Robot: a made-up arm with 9 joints.
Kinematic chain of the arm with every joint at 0, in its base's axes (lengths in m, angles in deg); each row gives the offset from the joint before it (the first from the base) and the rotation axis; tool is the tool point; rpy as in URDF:
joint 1: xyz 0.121 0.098 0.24 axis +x
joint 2: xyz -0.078 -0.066 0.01 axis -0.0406 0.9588 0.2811
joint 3: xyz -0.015 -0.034 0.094 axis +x
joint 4: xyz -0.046 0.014 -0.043 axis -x
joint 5: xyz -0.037 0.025 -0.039 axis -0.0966 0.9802 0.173
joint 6: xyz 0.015 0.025 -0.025 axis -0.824 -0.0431 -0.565
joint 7: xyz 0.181 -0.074 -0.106 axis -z
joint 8: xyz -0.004 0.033 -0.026 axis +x
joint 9: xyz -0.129 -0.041 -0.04 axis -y
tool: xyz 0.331 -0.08 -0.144 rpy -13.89 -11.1 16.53
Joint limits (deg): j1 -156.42..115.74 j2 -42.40..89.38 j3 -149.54..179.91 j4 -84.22..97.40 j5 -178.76..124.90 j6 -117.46..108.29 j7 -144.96..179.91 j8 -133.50..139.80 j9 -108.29..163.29
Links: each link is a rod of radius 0.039 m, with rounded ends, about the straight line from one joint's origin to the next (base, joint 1, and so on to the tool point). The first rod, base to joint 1, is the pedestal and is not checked.
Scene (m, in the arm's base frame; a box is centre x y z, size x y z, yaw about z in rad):
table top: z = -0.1
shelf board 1: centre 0.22 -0.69 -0 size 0.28 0.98 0.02 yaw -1.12
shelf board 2: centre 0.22 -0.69 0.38 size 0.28 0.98 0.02 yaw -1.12
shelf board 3: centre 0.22 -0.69 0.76 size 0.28 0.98 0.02 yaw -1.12
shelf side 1: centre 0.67 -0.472 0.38 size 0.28 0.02 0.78 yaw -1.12
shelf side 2: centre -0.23 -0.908 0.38 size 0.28 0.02 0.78 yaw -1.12
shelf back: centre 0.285 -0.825 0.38 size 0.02 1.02 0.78 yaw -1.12
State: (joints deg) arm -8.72 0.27 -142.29 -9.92 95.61 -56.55 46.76 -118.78 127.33
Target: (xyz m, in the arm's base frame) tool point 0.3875 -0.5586 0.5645
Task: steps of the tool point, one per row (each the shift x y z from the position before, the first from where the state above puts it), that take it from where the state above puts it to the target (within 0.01 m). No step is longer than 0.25 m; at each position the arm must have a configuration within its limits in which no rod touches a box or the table.
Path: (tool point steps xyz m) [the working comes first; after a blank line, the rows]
Joints at the target: 0.10 44.44 -149.54 17.15 75.42 -47.85 79.26 -111.43 116.80
Straight joint move there: touches shelf board 2.

1: 0.0754 -0.0435 0.2114
2: 0.1316 0.0440 0.1619
3: 0.1501 0.1001 0.0687
4: 0.0480 -0.1034 0.0102
5: 0.0424 -0.0835 -0.0103

